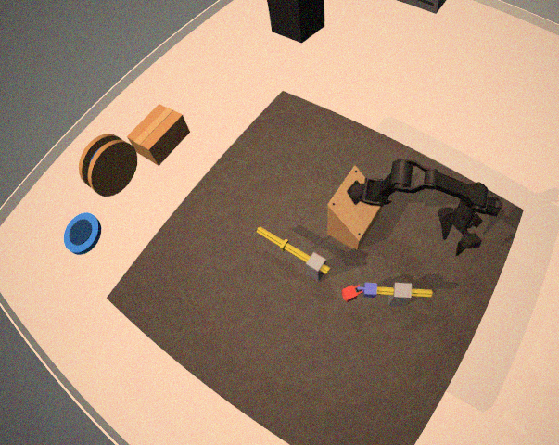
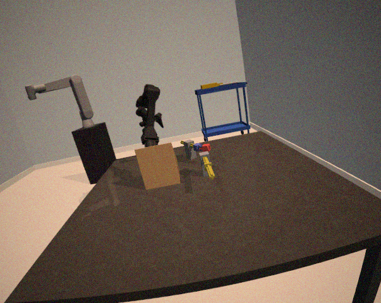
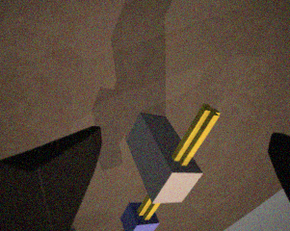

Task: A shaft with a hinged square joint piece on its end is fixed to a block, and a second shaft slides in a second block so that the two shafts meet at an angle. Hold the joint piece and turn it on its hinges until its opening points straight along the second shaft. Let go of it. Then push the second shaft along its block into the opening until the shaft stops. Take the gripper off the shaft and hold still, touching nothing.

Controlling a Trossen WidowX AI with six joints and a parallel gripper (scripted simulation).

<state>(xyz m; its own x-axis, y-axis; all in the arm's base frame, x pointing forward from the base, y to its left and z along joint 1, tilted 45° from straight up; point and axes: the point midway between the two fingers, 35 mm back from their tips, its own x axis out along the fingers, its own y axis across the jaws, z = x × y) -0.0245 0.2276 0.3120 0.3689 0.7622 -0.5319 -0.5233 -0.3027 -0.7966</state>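
The red joint piece is 30 cm ahead of my gripper tip, 20 cm to the right of it and 11 cm below it.
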